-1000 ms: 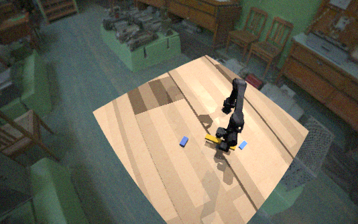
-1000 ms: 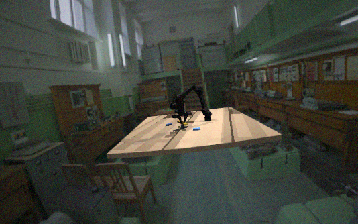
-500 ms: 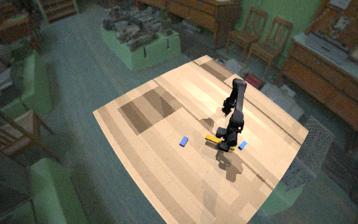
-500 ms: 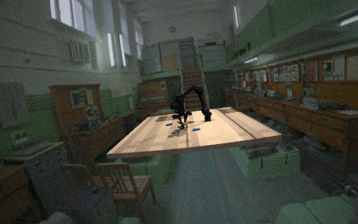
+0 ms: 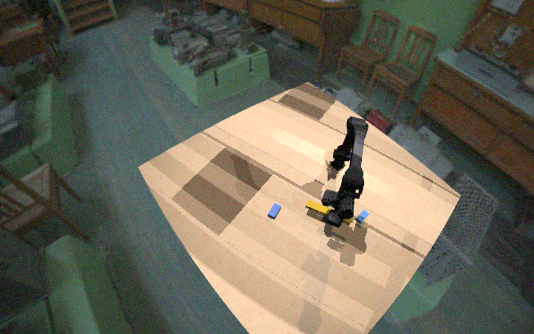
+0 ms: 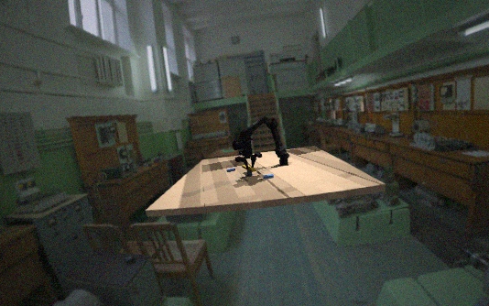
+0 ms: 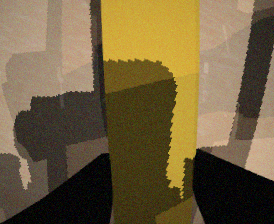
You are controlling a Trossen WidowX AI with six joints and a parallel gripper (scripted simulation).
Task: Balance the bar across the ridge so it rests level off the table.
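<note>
My gripper tip is now 30 mm to the left of the bar and 10 mm short of it. The rest, counted from my gripper tip: ridge 30 mm to the right, 10 mm below, 10 mm ahead.
</note>
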